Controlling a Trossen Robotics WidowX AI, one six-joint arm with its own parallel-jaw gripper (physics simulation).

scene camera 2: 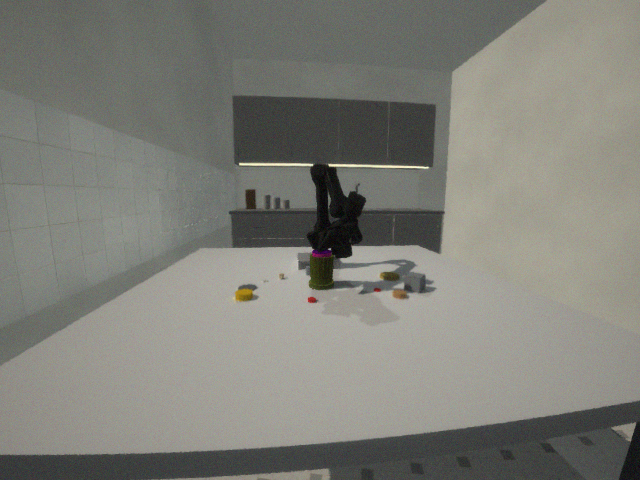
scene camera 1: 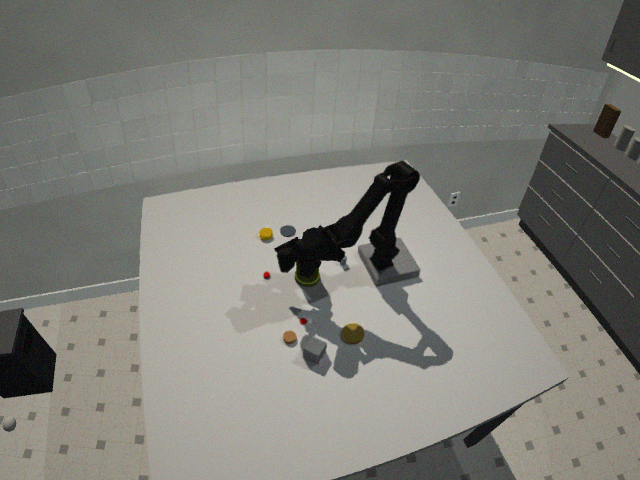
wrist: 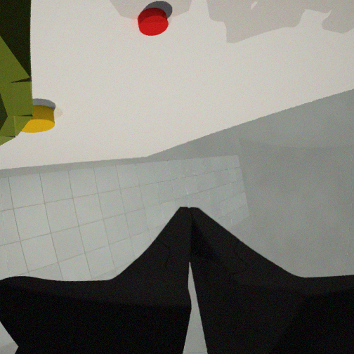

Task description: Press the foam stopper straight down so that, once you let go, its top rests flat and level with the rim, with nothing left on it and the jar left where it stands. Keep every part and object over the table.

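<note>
The green ribbed jar (scene camera 1: 307, 279) (scene camera 2: 321, 273) (wrist: 14, 100) stands upright on the table (scene camera 1: 206, 403) (scene camera 2: 310, 361). The purple foam stopper (scene camera 2: 321, 253) shows as a thin band above the jar's rim, directly under the dark hand of the arm. Its top is hidden by the hand, so whether it lies flat cannot be told; scene camera 1 does not show it. My gripper (scene camera 1: 283, 259) (wrist: 187, 215) is shut and empty, fingertips together. It reaches out sideways above and beside the jar, tilted, with its tips off the stopper.
A yellow disc (scene camera 1: 266, 233) (scene camera 2: 244, 295) (wrist: 40, 120) and a grey disc (scene camera 1: 287, 230) lie behind the jar. One red disc (scene camera 1: 266, 275) (scene camera 2: 311, 299) (wrist: 153, 22) is near it. Another red disc (scene camera 1: 303, 321), an orange disc (scene camera 1: 289, 337), a grey block (scene camera 1: 313, 349) and a mustard piece (scene camera 1: 352, 333) lie forward.
</note>
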